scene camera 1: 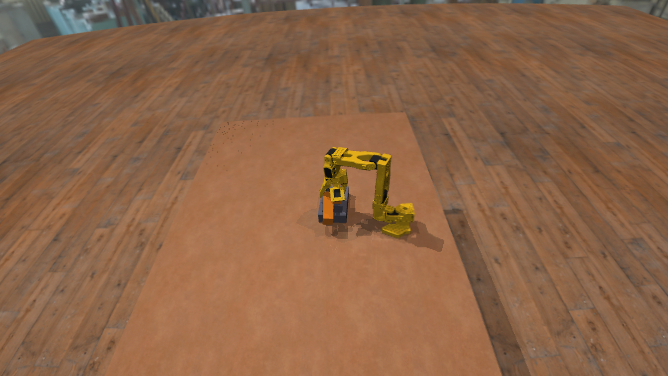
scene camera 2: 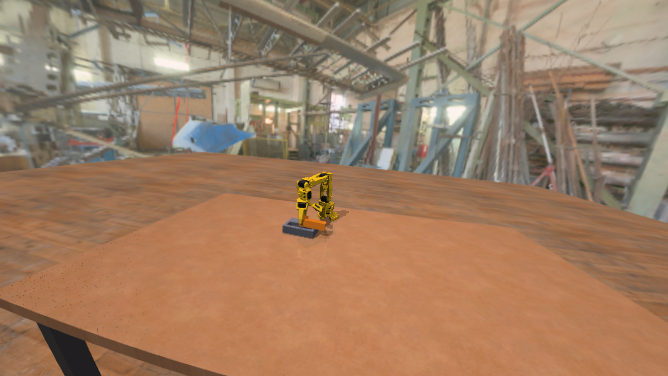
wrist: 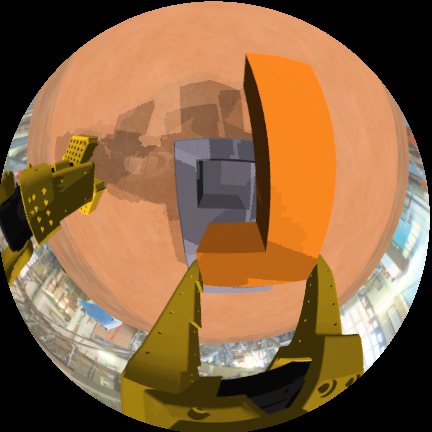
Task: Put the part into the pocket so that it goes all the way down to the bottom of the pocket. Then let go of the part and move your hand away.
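Places are measured from the arm's base along level axes (x ahead, y left, z up), in centimetres.
Pixels of known places: hand at its tool point: (scene camera 2: 304,217) (wrist: 204,264); arm's base at its link origin: (scene camera 1: 388,224) (scene camera 2: 327,218) (wrist: 90,168).
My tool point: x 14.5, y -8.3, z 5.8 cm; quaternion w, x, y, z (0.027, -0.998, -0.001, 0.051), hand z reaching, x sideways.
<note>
Ahead of a thing's pixels: the offset from my tool point to its top centre. Level surfaces: height alone.
The orange L-shaped part {dx +3.0, dy +4.8, dz +1.6 cm} (scene camera 1: 328,210) (scene camera 2: 315,224) (wrist: 300,165) is held by my gripper (scene camera 1: 330,196) (scene camera 2: 301,224) (wrist: 257,270), whose two jaws press on the ends of its short leg in the wrist view. The long leg points away from the jaws. The dark grey block with the pocket {dx +2.6, dy -0.6, dz -2.1 cm} (scene camera 1: 340,218) (scene camera 2: 299,232) (wrist: 186,200) is under the part. In the wrist view the part covers the block's right side and much of its near end, and some of the pocket's floor and walls show left of the long leg. The part appears above the block, not down in the pocket.
The block rests on the brown table top {dz -5.8 cm} (scene camera 1: 250,300) (scene camera 2: 350,300) (wrist: 210,40). The yellow arm base (scene camera 1: 397,230) (scene camera 2: 331,215) (wrist: 80,150) stands to the right of the block in scene camera 1. Shadows of the arm fall around the block.
</note>
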